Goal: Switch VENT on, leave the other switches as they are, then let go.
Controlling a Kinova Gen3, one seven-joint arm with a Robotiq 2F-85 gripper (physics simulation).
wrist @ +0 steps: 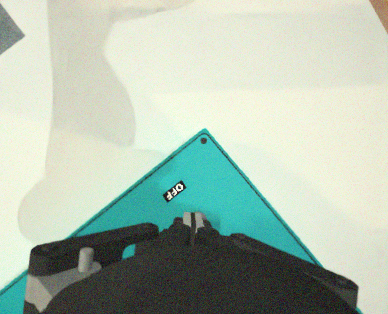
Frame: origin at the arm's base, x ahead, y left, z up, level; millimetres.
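Seen in the pictures: gripper, fingertip midpoint: (190, 225).
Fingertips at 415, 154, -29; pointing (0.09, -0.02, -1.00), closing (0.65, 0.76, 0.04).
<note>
A point is followed by its place in that frame, as x, y, z.
A teal switch panel (232, 192) {428, 199, -77} shows with one corner pointing up the wrist view, a dark screw at that corner and a thin dark line along its edges. A black label (174, 191) {395, 148, -89} with white letters reading OFF lies on it. My gripper (190, 225) {415, 154, -29} is shut with its grey fingertips together and nothing between them; the tips are over the panel, just below and to the right of the label. The gripper body covers the lower part of the panel. No switch lever and no VENT name show in the view; I cannot tell whether the tips touch anything.
A pale table top (300, 125) {431, 340, -161} surrounds the panel, with soft grey shadows at the upper left. A dark grey object (7, 32) {126, 82, -141} shows in part at the upper left edge. A brown area (382, 12) shows at the top right corner.
</note>
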